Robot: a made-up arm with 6 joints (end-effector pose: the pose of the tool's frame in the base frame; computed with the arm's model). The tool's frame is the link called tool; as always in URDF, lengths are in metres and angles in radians. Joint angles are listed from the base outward.
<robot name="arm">
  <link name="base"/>
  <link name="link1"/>
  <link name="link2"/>
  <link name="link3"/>
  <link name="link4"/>
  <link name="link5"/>
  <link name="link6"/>
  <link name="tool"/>
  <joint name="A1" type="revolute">
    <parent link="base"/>
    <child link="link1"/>
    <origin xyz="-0.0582 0.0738 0.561" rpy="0 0 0"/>
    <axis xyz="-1 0 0"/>
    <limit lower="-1.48" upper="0.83" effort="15" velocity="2.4"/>
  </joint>
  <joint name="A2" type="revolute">
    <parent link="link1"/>
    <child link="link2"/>
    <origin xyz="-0.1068 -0.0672 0.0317" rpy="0 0 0"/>
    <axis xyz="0 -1 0"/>
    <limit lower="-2.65" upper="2.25" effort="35" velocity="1.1"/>
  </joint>
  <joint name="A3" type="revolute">
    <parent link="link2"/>
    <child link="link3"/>
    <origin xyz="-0.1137 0.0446 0.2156" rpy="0 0 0"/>
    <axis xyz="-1 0 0"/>
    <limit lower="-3.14" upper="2.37" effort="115" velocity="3.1"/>
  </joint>
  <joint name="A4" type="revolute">
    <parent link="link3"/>
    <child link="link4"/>
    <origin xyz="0.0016 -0.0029 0.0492" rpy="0 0 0"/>
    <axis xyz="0 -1 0"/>
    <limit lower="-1.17" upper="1.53" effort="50" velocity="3.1"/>
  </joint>
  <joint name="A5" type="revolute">
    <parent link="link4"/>
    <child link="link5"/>
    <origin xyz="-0.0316 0.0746 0.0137" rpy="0 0 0"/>
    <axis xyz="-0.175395 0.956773 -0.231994"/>
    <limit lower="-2.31" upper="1.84" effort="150" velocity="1.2"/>
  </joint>
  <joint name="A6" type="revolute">
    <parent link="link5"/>
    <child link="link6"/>
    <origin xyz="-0.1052 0.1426 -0.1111" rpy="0 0 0"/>
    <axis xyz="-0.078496 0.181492 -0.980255"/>
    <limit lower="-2.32" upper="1.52" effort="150" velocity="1.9"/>
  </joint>
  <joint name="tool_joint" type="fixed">
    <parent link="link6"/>
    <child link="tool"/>
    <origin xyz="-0.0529 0.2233 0.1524" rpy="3.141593 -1.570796 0"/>
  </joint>
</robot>
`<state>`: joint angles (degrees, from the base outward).
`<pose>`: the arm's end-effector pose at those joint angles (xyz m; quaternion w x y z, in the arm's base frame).
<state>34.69 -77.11 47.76 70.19 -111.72 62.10</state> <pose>-0.3200 0.2973 0.6928 0.4099 -0.4520 0.0568 -0.7902</pose>
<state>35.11 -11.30 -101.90 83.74 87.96 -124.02</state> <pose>-0.4930 0.2883 0.9430 0.6150 -0.0217 -0.0422 -0.7871</pose>
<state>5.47 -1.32 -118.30 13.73 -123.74 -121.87</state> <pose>-0.0730 0.1511 0.8973 0.5110 -0.1779 0.1879 0.8197</pose>
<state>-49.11 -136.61 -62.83 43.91 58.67 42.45</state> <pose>0.2505 0.4468 0.4259 0.1689 0.7006 0.0827 -0.6883</pose>
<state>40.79 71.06 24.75 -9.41 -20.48 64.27</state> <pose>-0.3413 0.3534 0.3451 0.2460 -0.0122 -0.1233 0.9613</pose>
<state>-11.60 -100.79 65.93 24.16 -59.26 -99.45</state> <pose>-0.0793 -0.2176 0.7128 0.9126 0.0421 -0.3834 -0.1357</pose>
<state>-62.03 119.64 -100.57 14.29 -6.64 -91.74</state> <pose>-0.2309 0.5634 0.3261 0.0904 -0.8873 0.1757 0.4168</pose>
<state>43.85 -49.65 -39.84 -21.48 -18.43 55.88</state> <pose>0.1958 0.5323 0.7385 0.5529 0.7362 -0.3440 0.1843</pose>
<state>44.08 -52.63 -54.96 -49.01 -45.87 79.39</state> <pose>0.2535 0.3769 0.7795 0.5554 0.6551 -0.5122 -0.0025</pose>
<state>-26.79 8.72 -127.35 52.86 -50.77 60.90</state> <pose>-0.4588 -0.4015 0.8345 0.1445 0.0979 0.9610 0.2146</pose>
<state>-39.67 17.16 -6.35 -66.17 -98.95 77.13</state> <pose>-0.3611 -0.0383 1.0797 0.1309 -0.5112 0.7612 -0.3770</pose>
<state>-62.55 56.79 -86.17 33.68 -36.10 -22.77</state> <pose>-0.8130 0.1043 0.7560 0.1351 0.5480 0.6836 -0.4628</pose>
